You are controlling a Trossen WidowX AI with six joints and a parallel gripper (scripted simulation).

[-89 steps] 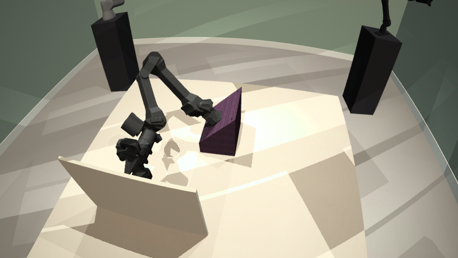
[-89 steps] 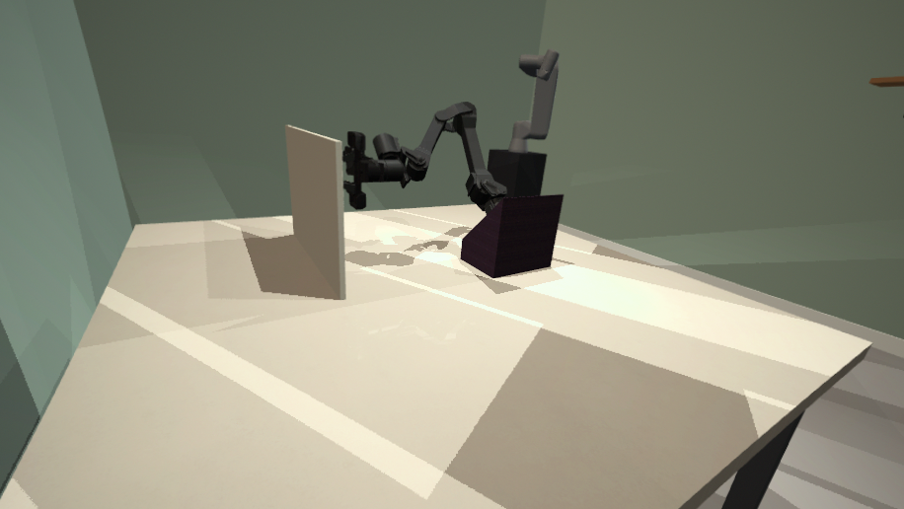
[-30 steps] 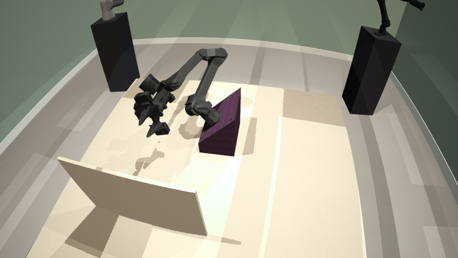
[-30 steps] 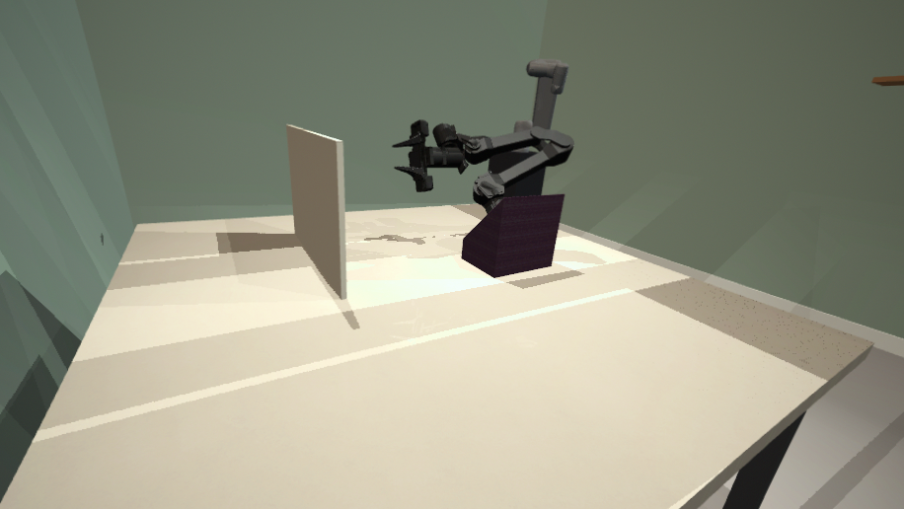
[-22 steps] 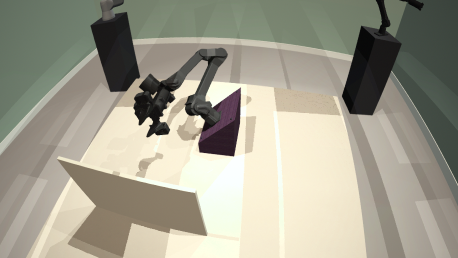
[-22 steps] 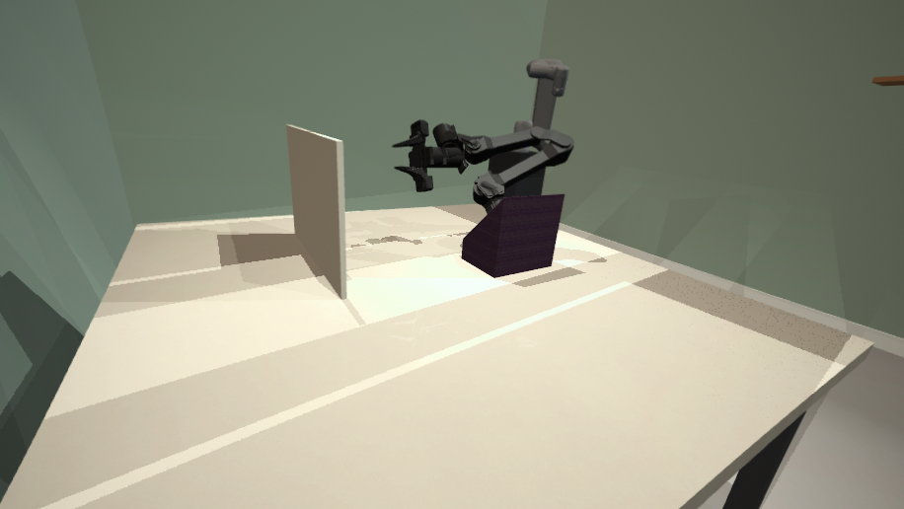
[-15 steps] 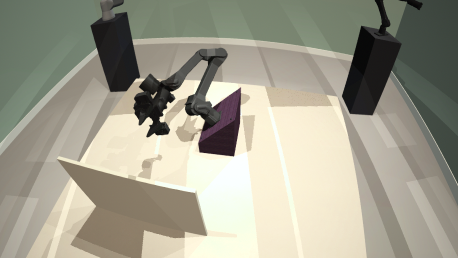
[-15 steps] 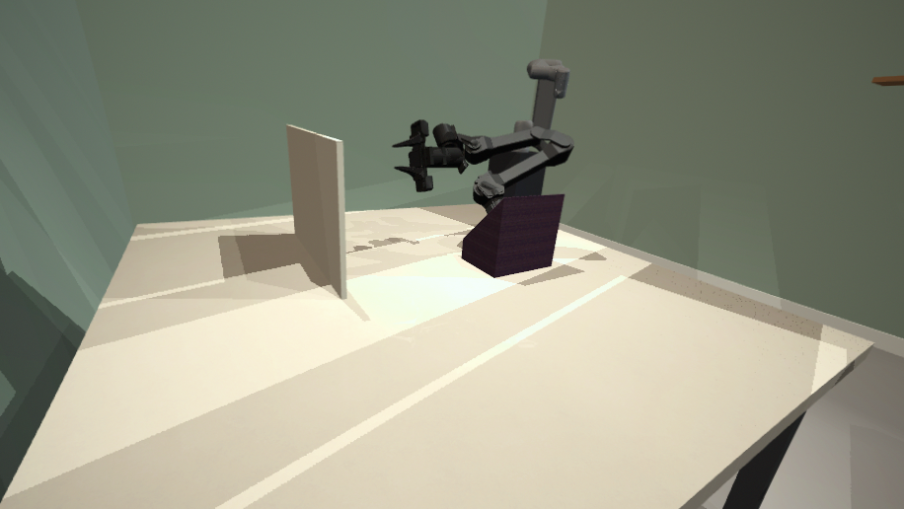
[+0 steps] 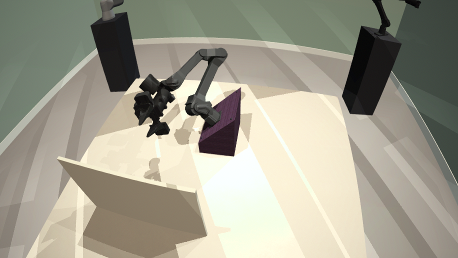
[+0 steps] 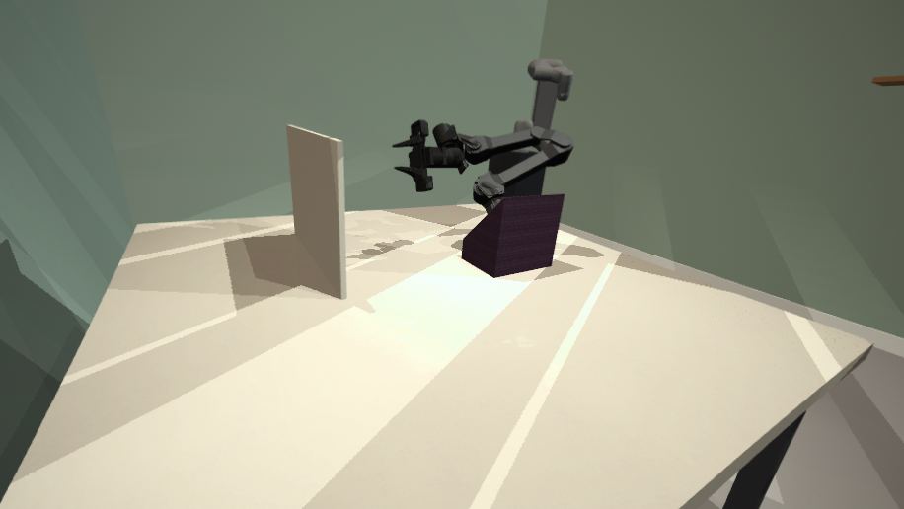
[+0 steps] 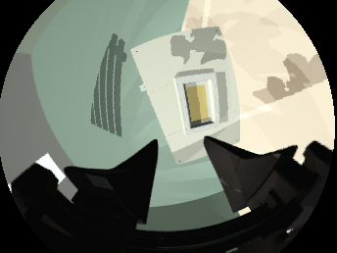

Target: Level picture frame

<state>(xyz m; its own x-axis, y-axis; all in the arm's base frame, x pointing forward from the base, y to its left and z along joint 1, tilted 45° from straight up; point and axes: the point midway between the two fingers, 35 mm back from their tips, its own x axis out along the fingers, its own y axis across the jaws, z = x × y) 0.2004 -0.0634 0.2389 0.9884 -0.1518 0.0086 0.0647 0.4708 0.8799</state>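
Right now my gripper tip is 200 mm short of the picture frame, 10 mm to the left of it and 90 mm above it. Also, from my gripper tip: wall panel 210 mm ahead, 20 mm to the right, 110 mm below.
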